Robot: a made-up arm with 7 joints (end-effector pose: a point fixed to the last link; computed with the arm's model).
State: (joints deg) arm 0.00 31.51 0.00 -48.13 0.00 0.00 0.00
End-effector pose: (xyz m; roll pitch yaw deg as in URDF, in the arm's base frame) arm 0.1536 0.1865 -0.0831 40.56 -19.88 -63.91
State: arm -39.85 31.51 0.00 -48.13 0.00 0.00 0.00
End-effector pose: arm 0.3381 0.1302 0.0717 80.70 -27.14 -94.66
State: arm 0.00 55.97 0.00 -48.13 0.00 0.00 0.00
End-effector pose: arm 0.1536 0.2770 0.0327 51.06 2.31 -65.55
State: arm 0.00 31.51 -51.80 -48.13 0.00 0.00 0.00
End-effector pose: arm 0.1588 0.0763 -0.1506 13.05 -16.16 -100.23
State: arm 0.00 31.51 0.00 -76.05 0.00 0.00 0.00
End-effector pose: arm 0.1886 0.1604 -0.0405 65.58 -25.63 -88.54
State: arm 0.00 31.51 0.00 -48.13 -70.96 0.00 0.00
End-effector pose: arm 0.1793 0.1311 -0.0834 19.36 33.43 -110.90
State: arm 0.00 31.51 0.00 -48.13 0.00 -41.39 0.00
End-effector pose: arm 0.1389 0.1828 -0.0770 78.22 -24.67 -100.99
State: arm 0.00 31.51 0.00 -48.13 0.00 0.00 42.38
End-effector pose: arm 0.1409 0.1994 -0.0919 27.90 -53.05 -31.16
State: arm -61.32 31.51 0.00 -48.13 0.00 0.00 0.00
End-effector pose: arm 0.3789 0.0861 0.1927 102.37 -22.56 -111.29
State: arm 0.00 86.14 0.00 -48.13 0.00 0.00 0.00
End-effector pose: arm 0.1536 0.3105 0.2101 64.88 29.47 -61.64
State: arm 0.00 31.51 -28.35 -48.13 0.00 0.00 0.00
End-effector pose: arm 0.1712 0.1265 -0.1199 25.73 -15.75 -83.65
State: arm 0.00 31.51 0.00 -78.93 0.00 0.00 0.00
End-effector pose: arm 0.1908 0.1572 -0.0354 68.30 -25.63 -91.22
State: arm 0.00 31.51 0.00 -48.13 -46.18 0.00 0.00
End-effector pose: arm 0.1752 0.1520 -0.0760 32.53 16.91 -90.97
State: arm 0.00 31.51 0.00 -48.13 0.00 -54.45 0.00
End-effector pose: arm 0.1336 0.1829 -0.0772 89.81 -21.46 -112.39
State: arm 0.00 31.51 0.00 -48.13 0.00 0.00 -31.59
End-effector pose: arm 0.1594 0.1725 -0.0841 36.99 5.75 -81.75
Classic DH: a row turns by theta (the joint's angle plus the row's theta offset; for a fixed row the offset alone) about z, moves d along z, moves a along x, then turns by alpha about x. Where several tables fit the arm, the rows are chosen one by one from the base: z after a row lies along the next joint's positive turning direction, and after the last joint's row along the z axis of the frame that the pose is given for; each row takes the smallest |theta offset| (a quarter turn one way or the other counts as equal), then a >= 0, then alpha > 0; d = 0 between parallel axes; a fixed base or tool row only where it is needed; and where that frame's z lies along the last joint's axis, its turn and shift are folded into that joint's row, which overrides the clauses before.
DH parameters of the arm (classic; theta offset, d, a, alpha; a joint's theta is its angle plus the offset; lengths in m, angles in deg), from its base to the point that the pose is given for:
base (fixed): 0 0.2074 0.0187 -70
joint 1: 90 -0.0414 0.0103 90
joint 2: 70 0.0044 -0.0201 -90
joint 3: -90 -0.2479 0.0475 -90
joint 4: 0 0.0192 -0.0296 90
joint 5: 0 -0.1237 -0.0091 -90
joint 6: 0 0.0292 0.0053 90
joint 7: -1.57 -0.0652 0.0172 -19.12
tool (fixed): -33.37 0.0671 0 0

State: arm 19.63 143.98 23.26 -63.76 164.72 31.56 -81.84
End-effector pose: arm 0.2276 0.1537 0.4405 61.25 -1.75 -108.72
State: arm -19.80 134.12 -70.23 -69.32 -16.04 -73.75 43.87
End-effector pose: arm 0.1425 0.2686 0.3404 0.41 -11.70 -110.86
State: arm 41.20 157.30 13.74 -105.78 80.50 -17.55 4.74
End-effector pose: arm 0.3111 0.0801 0.3119 36.97 -13.03 -122.87
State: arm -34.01 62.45 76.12 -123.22 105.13 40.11 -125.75
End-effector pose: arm 0.0733 0.2061 0.2521 172.22 38.16 -43.62
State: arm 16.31 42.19 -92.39 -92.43 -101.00 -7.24 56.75
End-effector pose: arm -0.0440 -0.0360 -0.0992 35.69 -37.50 177.68
